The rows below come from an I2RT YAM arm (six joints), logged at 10 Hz.
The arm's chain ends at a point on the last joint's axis. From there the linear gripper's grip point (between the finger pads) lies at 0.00 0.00 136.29 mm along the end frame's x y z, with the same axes.
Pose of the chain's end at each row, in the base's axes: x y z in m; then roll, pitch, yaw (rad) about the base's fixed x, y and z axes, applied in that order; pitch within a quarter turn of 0, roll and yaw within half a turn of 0:
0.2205 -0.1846 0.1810 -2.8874 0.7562 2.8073
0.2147 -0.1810 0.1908 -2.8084 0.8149 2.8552
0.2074 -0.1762 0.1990 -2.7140 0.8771 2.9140
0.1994 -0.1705 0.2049 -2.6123 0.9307 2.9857
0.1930 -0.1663 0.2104 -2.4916 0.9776 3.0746
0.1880 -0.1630 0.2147 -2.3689 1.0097 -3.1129
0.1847 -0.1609 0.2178 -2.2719 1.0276 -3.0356
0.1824 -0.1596 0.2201 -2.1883 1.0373 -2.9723
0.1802 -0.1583 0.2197 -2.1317 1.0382 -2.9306
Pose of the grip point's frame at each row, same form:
0.2948 -0.2467 0.0850 -2.8874 0.7562 2.8073
0.2920 -0.2502 0.1025 -2.8084 0.8149 2.8552
0.2875 -0.2528 0.1197 -2.7140 0.8771 2.9140
0.2819 -0.2531 0.1346 -2.6123 0.9307 2.9857
0.2772 -0.2546 0.1497 -2.4916 0.9776 3.0746
0.2733 -0.2557 0.1628 -2.3689 1.0097 -3.1129
0.2706 -0.2565 0.1724 -2.2719 1.0276 -3.0356
0.2681 -0.2577 0.1800 -2.1883 1.0373 -2.9723
0.2654 -0.2581 0.1829 -2.1317 1.0382 -2.9306

